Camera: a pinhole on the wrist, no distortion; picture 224 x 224 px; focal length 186.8 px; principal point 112.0 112.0 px. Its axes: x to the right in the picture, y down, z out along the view. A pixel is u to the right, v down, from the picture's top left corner.
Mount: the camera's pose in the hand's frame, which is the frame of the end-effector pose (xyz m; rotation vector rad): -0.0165 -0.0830 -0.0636 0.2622 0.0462 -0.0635
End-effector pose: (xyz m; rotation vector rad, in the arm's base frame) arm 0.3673 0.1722 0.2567 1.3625 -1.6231 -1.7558
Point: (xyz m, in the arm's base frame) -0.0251 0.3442 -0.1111
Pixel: 170 107
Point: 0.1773 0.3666 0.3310
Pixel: outside the picture
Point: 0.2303 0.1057 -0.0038
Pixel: outside the picture
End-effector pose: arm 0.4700 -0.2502 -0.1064 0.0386 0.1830 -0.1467
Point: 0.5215 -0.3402 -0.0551
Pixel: 205 173
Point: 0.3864 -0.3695 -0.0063
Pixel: 27 102
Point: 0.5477 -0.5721 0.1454
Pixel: 153 57
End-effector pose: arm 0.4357 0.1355 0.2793 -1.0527 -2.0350 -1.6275
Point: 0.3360 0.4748 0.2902
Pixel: 212 193
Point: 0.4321 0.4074 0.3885
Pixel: outside the picture
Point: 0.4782 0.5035 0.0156
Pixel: 79 144
